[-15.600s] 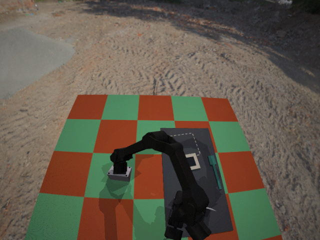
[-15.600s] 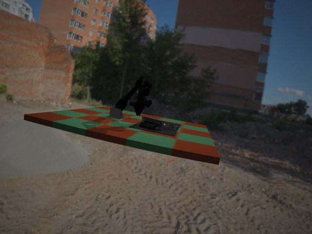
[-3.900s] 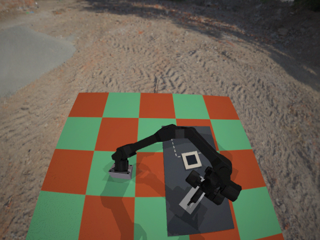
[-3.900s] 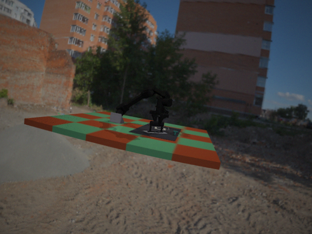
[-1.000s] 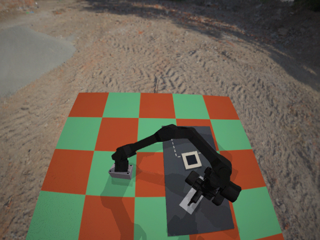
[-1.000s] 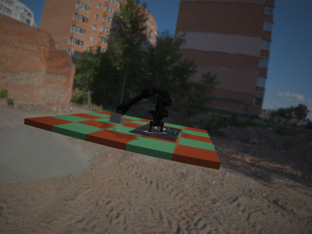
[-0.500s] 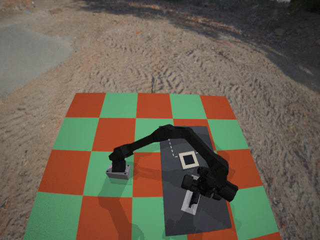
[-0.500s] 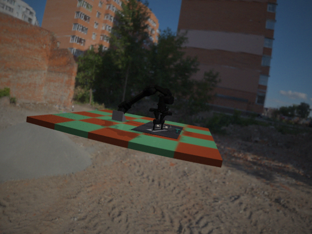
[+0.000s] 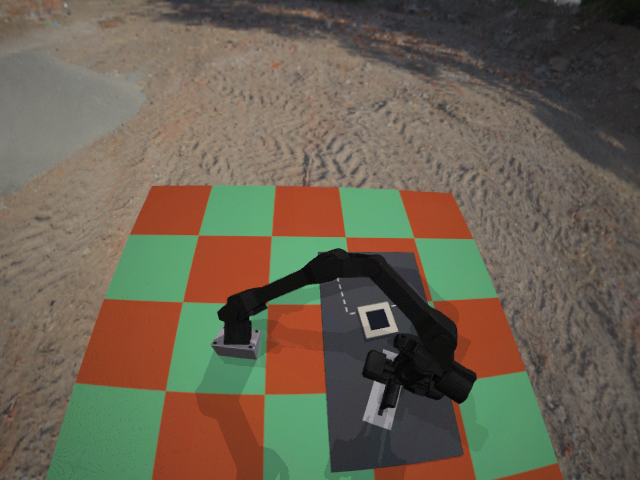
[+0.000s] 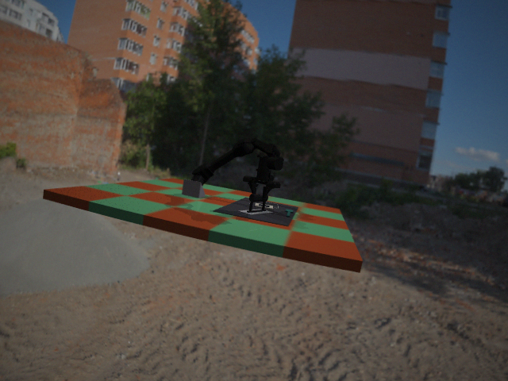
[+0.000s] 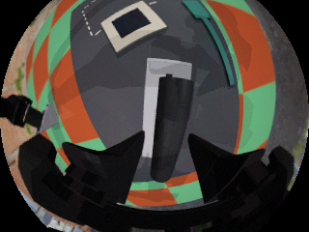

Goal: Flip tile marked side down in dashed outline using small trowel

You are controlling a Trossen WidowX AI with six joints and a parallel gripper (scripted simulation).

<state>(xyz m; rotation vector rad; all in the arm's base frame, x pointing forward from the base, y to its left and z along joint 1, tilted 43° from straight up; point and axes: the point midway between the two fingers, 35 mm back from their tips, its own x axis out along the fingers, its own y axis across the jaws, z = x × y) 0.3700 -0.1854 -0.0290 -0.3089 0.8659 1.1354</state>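
My gripper tip is 2 cm short of the dark mat, 13 cm to the right of it and 8 cm above it. Round my gripper tip: teal trowel (16 cm ahead, 14 cm to the left, 6 cm below); then tile (2 cm ahead, 20 cm to the left, 6 cm below).
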